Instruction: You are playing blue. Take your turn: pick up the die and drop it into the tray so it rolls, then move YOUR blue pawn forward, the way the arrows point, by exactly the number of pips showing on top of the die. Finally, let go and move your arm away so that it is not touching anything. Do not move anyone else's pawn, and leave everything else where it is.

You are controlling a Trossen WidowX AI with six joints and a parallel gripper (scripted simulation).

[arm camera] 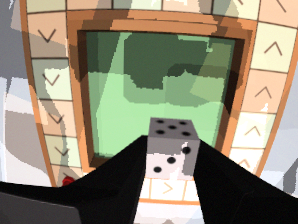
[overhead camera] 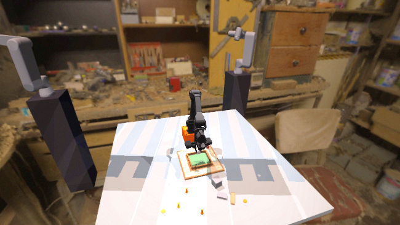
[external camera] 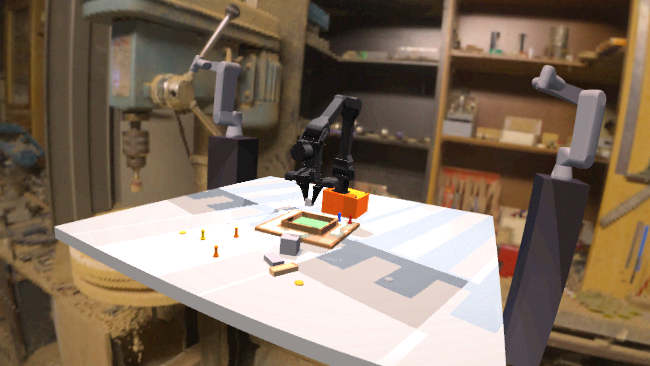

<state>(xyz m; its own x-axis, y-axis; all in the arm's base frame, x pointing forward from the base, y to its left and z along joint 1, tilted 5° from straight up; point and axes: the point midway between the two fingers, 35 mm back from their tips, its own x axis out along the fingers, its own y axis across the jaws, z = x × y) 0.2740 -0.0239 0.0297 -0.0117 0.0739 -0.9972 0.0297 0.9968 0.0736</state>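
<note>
The blue pawn is 12 cm behind my gripper tip, 8 cm to the left of it and 7 cm below it. The rest, counted from my gripper tip: green tray floor (9 cm below, 1 cm to the left); then red pawn (12 cm to the left, 12 cm behind, 7 cm below); then die (right at my gripper tip).
</note>
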